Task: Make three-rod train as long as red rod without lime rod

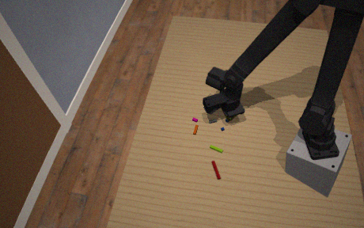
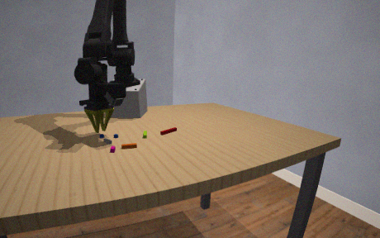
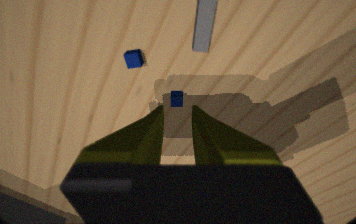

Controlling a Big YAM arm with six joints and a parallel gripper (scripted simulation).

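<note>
Now: hand 7 cm short of the red rod, 21 cm to the right of it and 2 cm above it. Round my hand: orange rod (13 cm ahead, 4 cm to the left, 2 cm below); then magenta rod (13 cm ahead, 1 cm to the right, 2 cm below); then grey rod (6 cm ahead, 2 cm below).
</note>
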